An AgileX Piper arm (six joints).
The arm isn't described. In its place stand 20 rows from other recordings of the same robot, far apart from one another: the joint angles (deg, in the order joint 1, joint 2, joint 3, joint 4, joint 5, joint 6), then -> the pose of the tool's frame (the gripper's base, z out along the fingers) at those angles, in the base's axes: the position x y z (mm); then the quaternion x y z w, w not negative.
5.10, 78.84, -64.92, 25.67, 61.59, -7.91 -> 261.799, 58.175, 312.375, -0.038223, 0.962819, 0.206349, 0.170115
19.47, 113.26, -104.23, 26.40, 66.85, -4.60 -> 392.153, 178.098, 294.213, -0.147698, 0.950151, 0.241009, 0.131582
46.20, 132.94, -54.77, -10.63, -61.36, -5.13 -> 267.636, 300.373, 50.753, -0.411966, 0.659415, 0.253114, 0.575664
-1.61, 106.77, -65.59, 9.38, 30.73, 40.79 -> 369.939, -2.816, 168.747, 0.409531, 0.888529, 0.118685, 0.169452
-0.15, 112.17, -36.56, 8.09, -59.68, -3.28 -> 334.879, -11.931, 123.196, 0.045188, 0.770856, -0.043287, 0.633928
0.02, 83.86, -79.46, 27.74, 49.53, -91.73 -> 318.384, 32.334, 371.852, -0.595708, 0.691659, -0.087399, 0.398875
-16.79, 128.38, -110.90, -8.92, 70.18, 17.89 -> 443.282, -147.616, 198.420, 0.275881, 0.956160, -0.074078, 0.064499
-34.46, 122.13, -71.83, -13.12, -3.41, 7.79 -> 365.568, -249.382, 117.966, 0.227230, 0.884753, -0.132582, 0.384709
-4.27, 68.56, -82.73, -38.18, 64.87, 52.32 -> 215.714, -67.174, 454.581, 0.399910, 0.778761, -0.153265, 0.458381
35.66, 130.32, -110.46, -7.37, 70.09, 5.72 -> 386.935, 264.123, 180.291, -0.276083, 0.958168, -0.041857, 0.062770
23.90, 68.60, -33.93, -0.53, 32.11, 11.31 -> 187.318, 82.519, 214.803, -0.109520, 0.963628, 0.070540, 0.233345
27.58, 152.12, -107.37, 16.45, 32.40, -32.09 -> 440.053, 245.437, -7.614, -0.393229, 0.901599, 0.088350, 0.157113
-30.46, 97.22, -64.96, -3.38, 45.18, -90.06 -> 286.204, -172.733, 216.325, -0.505997, 0.848604, -0.144281, 0.054966
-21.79, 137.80, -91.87, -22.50, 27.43, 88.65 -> 434.759, -191.080, 54.231, 0.703854, 0.675363, 0.000623, 0.220168
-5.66, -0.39, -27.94, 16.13, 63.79, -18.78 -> -6.271, 23.415, 272.375, -0.106837, 0.852834, 0.032802, 0.510082
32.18, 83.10, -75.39, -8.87, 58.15, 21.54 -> 260.490, 149.830, 339.522, -0.112341, 0.958664, 0.047434, 0.257084
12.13, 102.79, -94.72, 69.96, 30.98, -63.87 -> 409.969, 133.124, 378.142, -0.212519, 0.752255, 0.274251, 0.560120
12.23, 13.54, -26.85, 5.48, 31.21, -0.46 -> 52.091, 15.899, 306.175, -0.069895, 0.778233, 0.108437, 0.614581
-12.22, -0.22, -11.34, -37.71, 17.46, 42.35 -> 36.443, -24.980, 257.090, 0.174361, 0.668914, -0.103012, 0.715221
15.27, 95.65, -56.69, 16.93, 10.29, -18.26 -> 338.381, 97.287, 215.457, -0.144880, 0.908139, 0.070467, 0.386429
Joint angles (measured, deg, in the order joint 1, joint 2, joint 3, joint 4, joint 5, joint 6), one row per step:
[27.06, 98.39, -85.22, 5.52, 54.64, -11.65]
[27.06, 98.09, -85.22, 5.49, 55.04, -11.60]
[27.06, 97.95, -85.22, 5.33, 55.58, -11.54]
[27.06, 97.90, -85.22, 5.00, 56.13, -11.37]
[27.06, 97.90, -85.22, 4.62, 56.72, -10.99]
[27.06, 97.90, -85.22, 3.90, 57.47, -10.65]
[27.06, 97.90, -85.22, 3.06, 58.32, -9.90]
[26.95, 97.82, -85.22, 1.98, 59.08, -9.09]
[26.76, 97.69, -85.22, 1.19, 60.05, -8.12]
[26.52, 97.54, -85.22, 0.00, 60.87, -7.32]
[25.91, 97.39, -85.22, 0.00, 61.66, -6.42]
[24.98, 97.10, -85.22, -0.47, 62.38, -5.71]
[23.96, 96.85, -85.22, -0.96, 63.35, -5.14]
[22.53, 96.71, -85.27, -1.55, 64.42, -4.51]
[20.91, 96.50, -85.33, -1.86, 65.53, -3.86]
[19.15, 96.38, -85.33, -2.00, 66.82, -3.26]
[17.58, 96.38, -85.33, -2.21, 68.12, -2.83]
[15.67, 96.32, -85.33, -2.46, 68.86, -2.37]
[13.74, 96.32, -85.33, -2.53, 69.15, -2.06]
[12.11, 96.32, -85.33, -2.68, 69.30, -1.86]
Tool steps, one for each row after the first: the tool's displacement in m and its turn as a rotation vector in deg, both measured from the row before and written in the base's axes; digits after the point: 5 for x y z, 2 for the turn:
[-0.00134, -0.00069, 0.00165, -0.05, 0.09, 0.00]
[-0.00100, -0.00069, 0.00050, -0.29, 0.30, 0.02]
[-0.00067, -0.00078, -0.00010, -0.45, 0.34, -0.06]
[-0.00055, -0.00079, -0.00045, -0.46, 0.45, -0.24]
[-0.00055, -0.00130, -0.00058, -0.85, 0.43, -0.16]
[-0.00061, -0.00153, -0.00062, -0.86, 0.56, -0.52]
[-0.00024, -0.00252, -0.00004, -0.98, 0.30, -0.67]
[-0.00060, -0.00284, 0.00020, -0.75, 0.59, -0.95]
[-0.00009, -0.00357, 0.00044, -1.09, 0.21, -0.82]
[0.00022, -0.00416, 0.00048, 0.01, 0.72, -1.45]
[0.00098, -0.00670, 0.00141, -0.38, 0.29, -1.54]
[0.00086, -0.00734, 0.00103, -0.56, 0.53, -1.51]
[0.00198, -0.00969, 0.00056, -0.69, 0.65, -1.98]
[0.00170, -0.01053, 0.00103, -0.40, 0.73, -2.23]
[0.00148, -0.01113, 0.00012, -0.36, 1.09, -2.36]
[0.00115, -0.01000, -0.00057, -0.49, 1.19, -2.01]
[0.00203, -0.01182, 0.00006, -0.31, 0.60, -2.36]
[0.00243, -0.01148, -0.00011, -0.06, 0.27, -2.23]
[0.00191, -0.00984, -0.00005, -0.13, 0.12, -1.81]

